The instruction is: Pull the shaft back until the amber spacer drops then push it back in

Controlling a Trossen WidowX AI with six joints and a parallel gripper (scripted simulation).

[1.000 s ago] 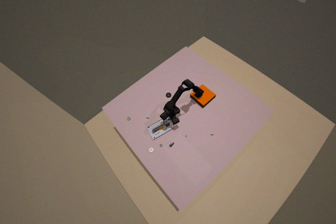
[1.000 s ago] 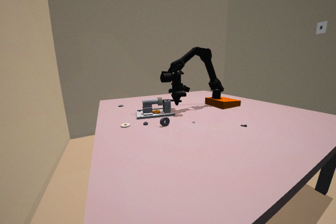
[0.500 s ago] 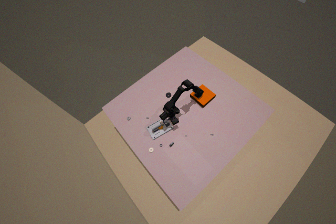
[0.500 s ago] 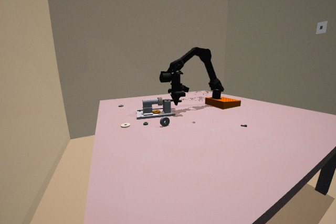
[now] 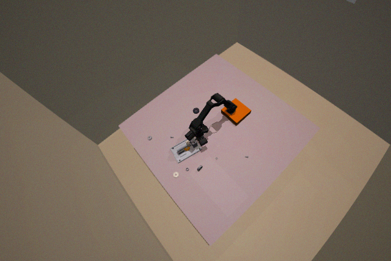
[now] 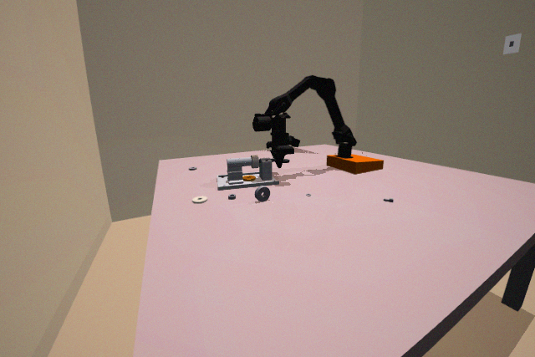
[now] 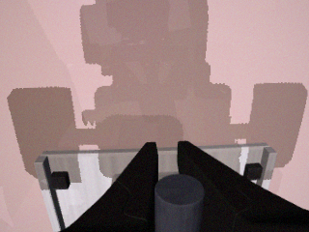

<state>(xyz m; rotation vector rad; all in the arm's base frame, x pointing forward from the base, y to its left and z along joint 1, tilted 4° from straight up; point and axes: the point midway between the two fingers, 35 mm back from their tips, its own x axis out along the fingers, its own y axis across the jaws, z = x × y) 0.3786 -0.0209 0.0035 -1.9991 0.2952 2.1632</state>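
My gripper tip is now 120 mm short of the amber spacer, 40 mm to the left of it and 40 mm above it. From my gripper tip the other things lie so: nut 250 mm ahead, 100 mm to the left, 40 mm below; then cream washer 340 mm ahead, 60 mm to the left, 40 mm below.
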